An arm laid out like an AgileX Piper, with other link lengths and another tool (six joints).
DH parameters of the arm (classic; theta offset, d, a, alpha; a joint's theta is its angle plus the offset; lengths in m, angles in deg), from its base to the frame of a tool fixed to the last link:
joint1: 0 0.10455 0 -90
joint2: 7.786 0 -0.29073 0
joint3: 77.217 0 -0.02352 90
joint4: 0 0.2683 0 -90
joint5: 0 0 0 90
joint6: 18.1 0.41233 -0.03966 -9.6
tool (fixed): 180 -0.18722 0 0
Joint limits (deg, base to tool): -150..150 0..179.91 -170..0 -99.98..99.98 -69.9..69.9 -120..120
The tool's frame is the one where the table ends.
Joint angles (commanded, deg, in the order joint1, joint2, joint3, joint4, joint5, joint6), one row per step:
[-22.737, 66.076, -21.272, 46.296, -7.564, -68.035]
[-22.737, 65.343, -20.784, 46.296, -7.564, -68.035]
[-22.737, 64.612, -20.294, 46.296, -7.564, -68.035]
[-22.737, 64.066, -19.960, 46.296, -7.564, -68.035]
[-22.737, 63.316, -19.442, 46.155, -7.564, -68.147]
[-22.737, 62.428, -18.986, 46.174, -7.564, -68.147]
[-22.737, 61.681, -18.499, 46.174, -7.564, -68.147]
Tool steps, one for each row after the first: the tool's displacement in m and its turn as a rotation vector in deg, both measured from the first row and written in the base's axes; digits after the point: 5 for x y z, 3 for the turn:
[-0.00232, 0.00097, 0.00078, -0.095, -0.226, 0.000]
[-0.00464, 0.00195, 0.00149, -0.188, -0.448, 0.000]
[-0.00625, 0.00262, 0.00224, -0.270, -0.644, 0.000]
[-0.00848, 0.00381, 0.00292, -0.541, -0.770, 0.152]
[-0.01077, 0.00474, 0.00469, -0.695, -1.174, 0.139]
[-0.01307, 0.00571, 0.00536, -0.796, -1.414, 0.139]

